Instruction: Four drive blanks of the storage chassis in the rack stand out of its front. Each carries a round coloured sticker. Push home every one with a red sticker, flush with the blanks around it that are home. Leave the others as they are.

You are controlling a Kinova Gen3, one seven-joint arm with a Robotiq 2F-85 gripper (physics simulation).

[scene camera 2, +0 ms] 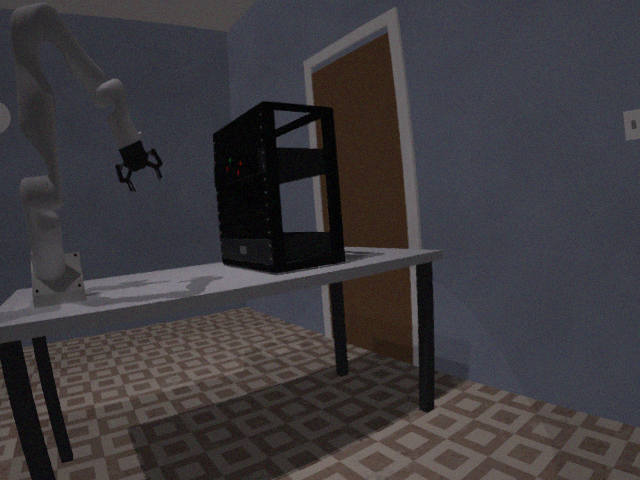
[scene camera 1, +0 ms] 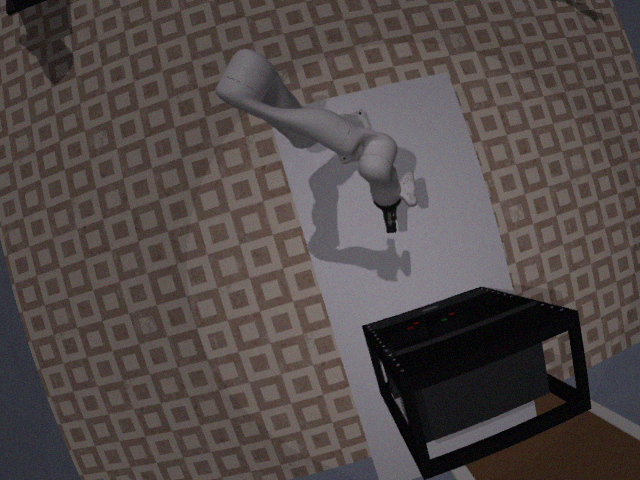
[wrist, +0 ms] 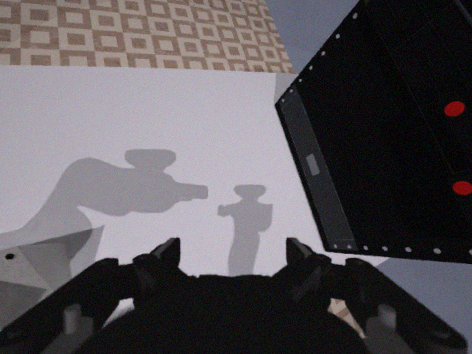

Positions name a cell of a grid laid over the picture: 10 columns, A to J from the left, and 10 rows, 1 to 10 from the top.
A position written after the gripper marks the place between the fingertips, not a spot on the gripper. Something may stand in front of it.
In view: the gripper (scene camera 2: C4) and a black rack (scene camera 1: H8).
The black rack is seen too in scene camera 2 (scene camera 2: D4) and in the wrist view (wrist: H4). The gripper also shows in the wrist view (wrist: E8).
